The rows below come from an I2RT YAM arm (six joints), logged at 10 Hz.
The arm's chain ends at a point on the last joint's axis. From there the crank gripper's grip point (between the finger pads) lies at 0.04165 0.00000 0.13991 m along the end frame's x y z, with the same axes.
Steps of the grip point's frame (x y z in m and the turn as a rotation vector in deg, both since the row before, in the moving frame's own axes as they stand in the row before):
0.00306 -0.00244 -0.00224 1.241 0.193 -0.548
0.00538 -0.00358 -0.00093 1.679 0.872 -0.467
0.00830 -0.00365 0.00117 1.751 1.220 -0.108
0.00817 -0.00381 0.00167 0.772 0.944 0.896
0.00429 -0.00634 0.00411 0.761 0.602 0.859
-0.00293 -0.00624 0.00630 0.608 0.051 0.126
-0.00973 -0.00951 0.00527 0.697 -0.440 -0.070
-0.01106 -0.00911 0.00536 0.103 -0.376 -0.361
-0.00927 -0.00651 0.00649 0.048 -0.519 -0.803
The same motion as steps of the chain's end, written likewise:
0.00261 0.00099 -0.00206 1.241 0.193 -0.548
0.00327 0.00086 -0.00021 1.679 0.872 -0.467
0.00534 0.00069 0.00215 1.751 1.220 -0.108
0.00586 -0.00260 0.00238 0.772 0.944 0.896
0.00281 -0.00512 0.00456 0.761 0.602 0.859
-0.00306 -0.00485 0.00634 0.608 0.051 0.126
-0.00865 -0.00776 0.00496 0.697 -0.440 -0.070
-0.01014 -0.00860 0.00509 0.103 -0.376 -0.361
-0.00800 -0.00582 0.00612 0.048 -0.519 -0.803

